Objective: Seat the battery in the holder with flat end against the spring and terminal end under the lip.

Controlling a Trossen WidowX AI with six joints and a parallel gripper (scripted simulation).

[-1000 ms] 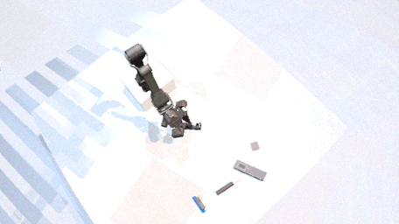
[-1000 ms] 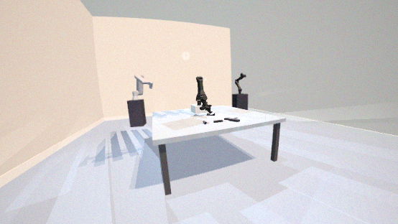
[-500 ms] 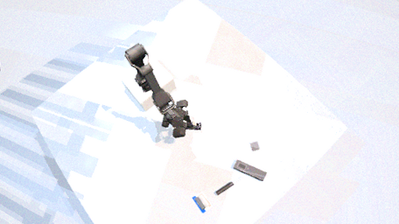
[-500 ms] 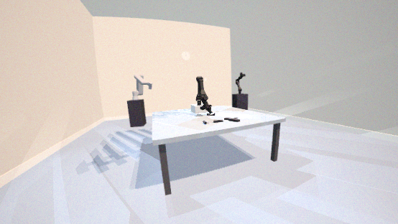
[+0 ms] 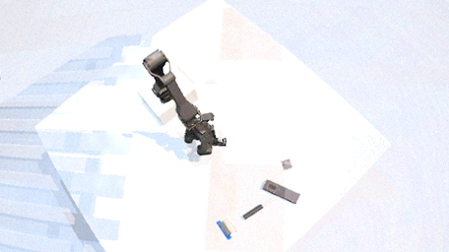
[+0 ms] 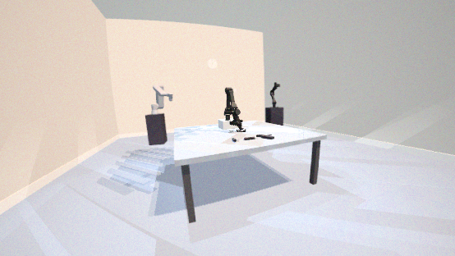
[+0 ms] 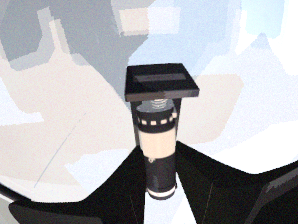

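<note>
Now: gripper tip 1 cm below the battery. Also, from my gripper tip: long dark bar (34 cm ahead, 13 cm to the left, 1 cm below).
</note>
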